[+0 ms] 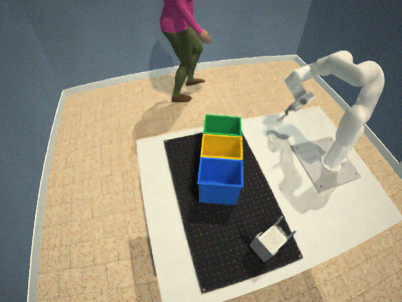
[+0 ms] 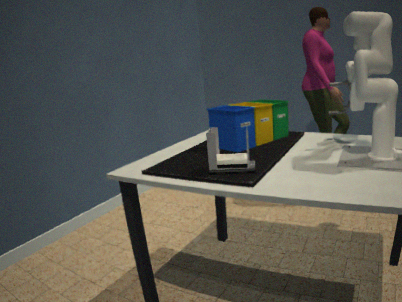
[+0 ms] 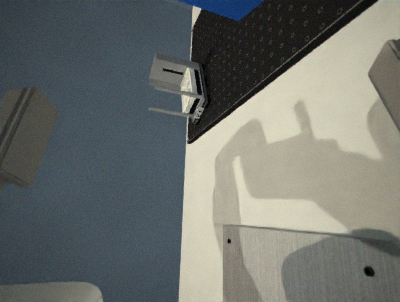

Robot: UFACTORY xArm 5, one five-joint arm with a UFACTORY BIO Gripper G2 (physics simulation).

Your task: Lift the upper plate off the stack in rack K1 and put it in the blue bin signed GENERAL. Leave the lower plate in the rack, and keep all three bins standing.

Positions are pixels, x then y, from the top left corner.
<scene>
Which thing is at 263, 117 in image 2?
A yellow bin.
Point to a yellow bin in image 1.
213, 146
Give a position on a blue bin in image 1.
At 220, 181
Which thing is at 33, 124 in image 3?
My gripper.
</scene>
